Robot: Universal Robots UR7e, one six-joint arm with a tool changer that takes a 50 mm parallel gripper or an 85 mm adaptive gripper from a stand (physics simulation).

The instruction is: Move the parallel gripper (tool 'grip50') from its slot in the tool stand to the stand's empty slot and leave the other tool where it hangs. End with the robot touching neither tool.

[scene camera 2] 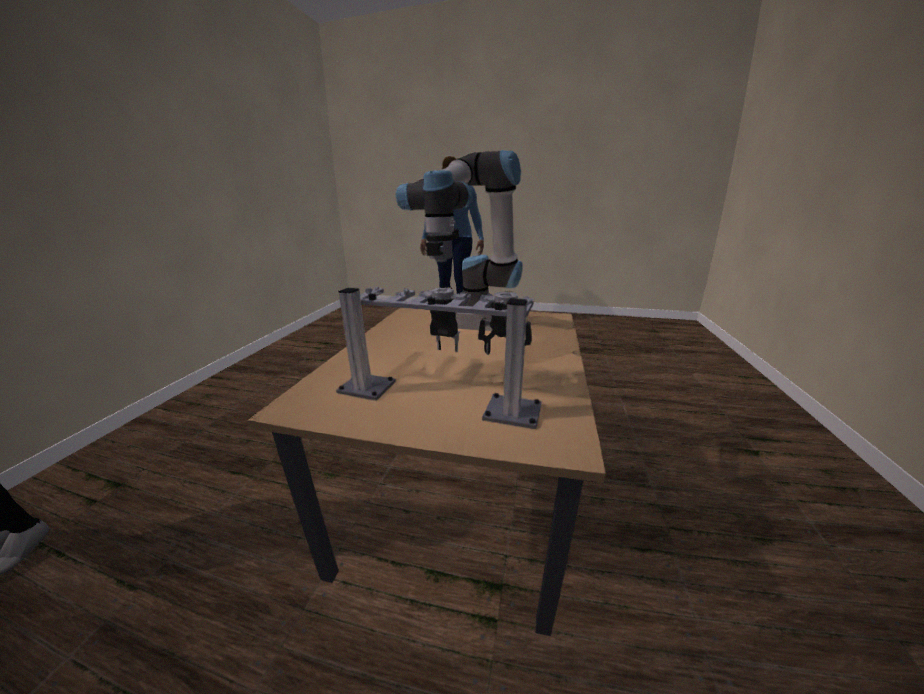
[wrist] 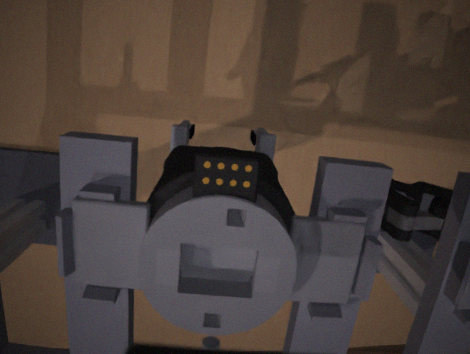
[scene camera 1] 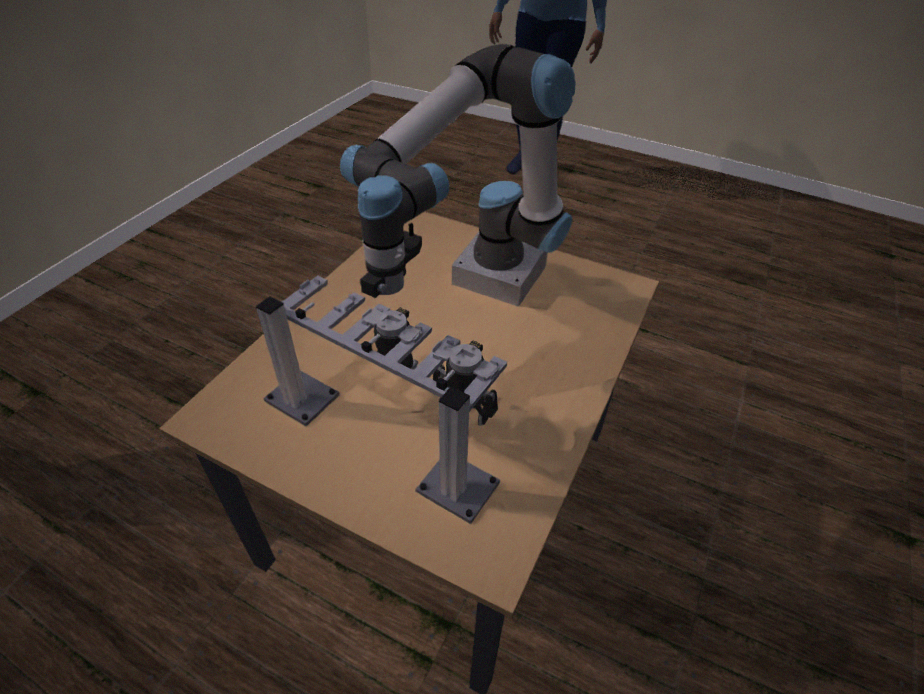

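Seen in the pictures: arm's base, link origin: (scene camera 1: pixel 498 254).
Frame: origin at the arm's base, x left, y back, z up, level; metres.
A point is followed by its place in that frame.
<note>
The arm's bare tool coupling (scene camera 1: pixel 392 283) @(x -0.059, y -0.627, z 0.337 m) (scene camera 2: pixel 440 251) @(x -0.075, y -0.655, z 0.333 m) hangs upright above the tool stand (scene camera 1: pixel 282 351) @(x -0.315, y -0.675, z 0.120 m) (scene camera 2: pixel 357 343) @(x -0.318, y -0.680, z 0.086 m) (wrist: pixel 97 162) @(x -0.122, y -0.557, z 0.201 m), carrying no tool. The black parallel gripper (scene camera 1: pixel 386 345) (scene camera 2: pixel 448 346) (wrist: pixel 222 135) hangs in the stand's middle slot, below the coupling and apart from it. Its round grey plate lies between two fork arms, side tabs resting on them. Its fingers stand apart with nothing between them. The adaptive gripper (scene camera 1: pixel 465 360) (scene camera 2: pixel 498 325) (wrist: pixel 406 215) hangs in the right slot in scene camera 1. The left slot, beside the first post, is empty.
The stand's second post (scene camera 1: pixel 453 451) @(x 0.121, y -0.798, z 0.107 m) (scene camera 2: pixel 513 358) @(x 0.110, y -0.787, z 0.095 m) rises near the adaptive gripper. The robot base (scene camera 1: pixel 489 283) @(x 0.003, y -0.107, z -0.031 m) sits on the wooden table (scene camera 1: pixel 298 455) @(x -0.250, y -0.793, z -0.081 m) (scene camera 2: pixel 440 440) @(x -0.064, y -0.884, z -0.081 m) behind the stand. A person (scene camera 1: pixel 552 33) (scene camera 2: pixel 463 224) stands beyond the table.
</note>
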